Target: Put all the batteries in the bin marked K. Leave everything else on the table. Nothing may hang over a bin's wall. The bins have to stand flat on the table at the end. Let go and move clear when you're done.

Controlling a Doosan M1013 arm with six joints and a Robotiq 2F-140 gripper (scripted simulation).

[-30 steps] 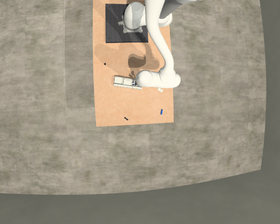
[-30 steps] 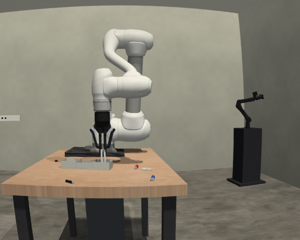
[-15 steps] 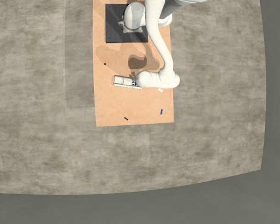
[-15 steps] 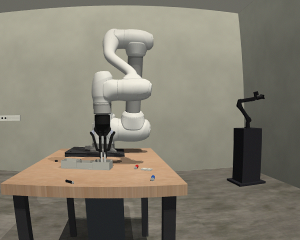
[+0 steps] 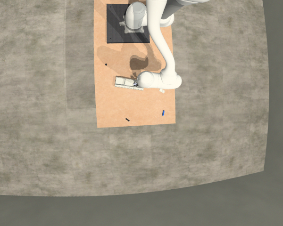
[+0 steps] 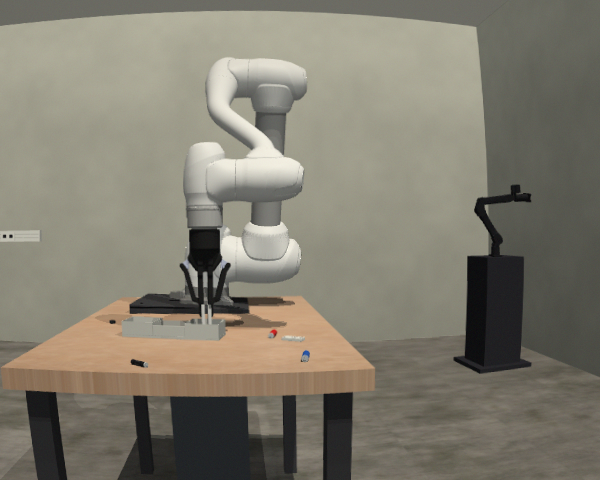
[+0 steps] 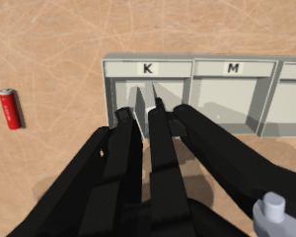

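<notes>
The red battery lies 16 cm to the left of my hand, 4 cm below it and 2 cm ahead of it. Also, from my hand: grey bin row (8 cm to the right, 3 cm below, 2 cm behind); then small white flat piece (20 cm to the left, 7 cm ahead, 4 cm below); then black battery (30 cm ahead, 14 cm to the right, 4 cm below).
</notes>
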